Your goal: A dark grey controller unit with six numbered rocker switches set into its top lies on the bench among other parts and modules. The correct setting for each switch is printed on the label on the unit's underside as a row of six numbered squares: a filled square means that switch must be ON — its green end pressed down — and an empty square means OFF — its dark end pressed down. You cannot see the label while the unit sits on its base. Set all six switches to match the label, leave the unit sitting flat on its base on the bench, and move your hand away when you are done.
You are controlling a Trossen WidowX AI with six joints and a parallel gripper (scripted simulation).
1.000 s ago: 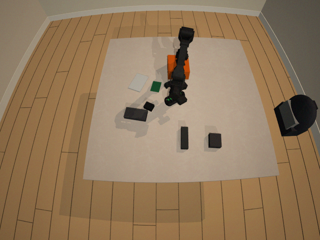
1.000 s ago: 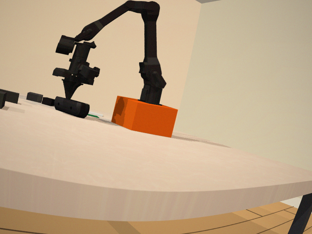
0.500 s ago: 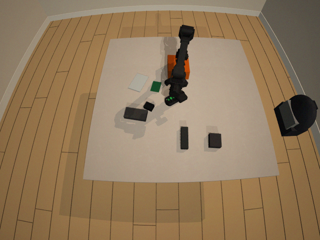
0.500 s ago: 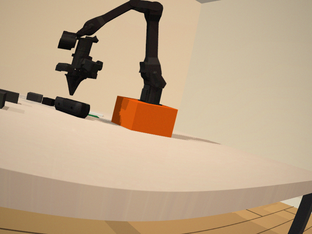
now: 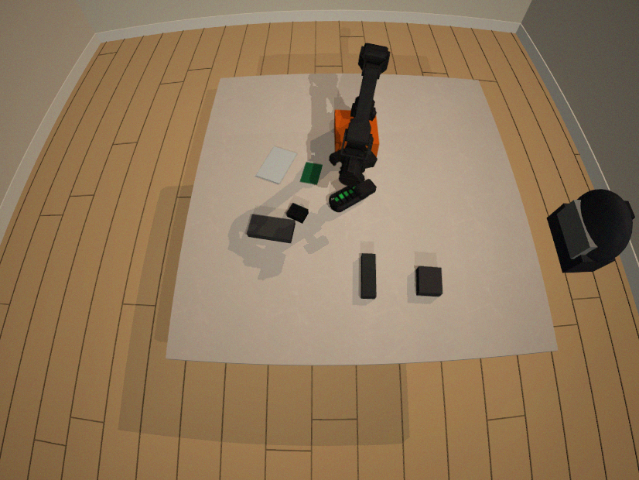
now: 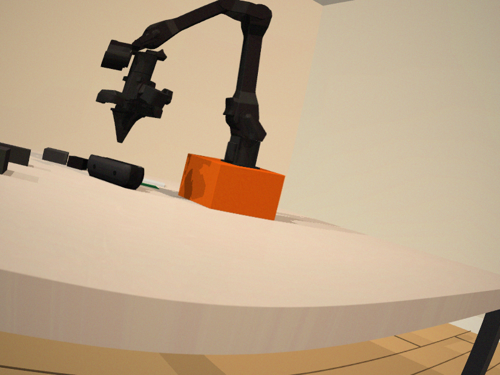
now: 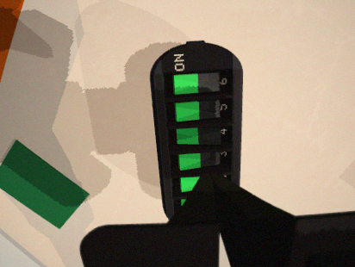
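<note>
Right now my gripper tip is 14 cm past the green card, 12 cm to the left of it and 9 cm above it. Round my gripper tip: black bar (30 cm ahead, 1 cm to the left, 7 cm below); black cube (3 cm ahead, 19 cm to the right, 7 cm below); flat grey box (8 cm ahead, 29 cm to the right, 7 cm below).
</note>
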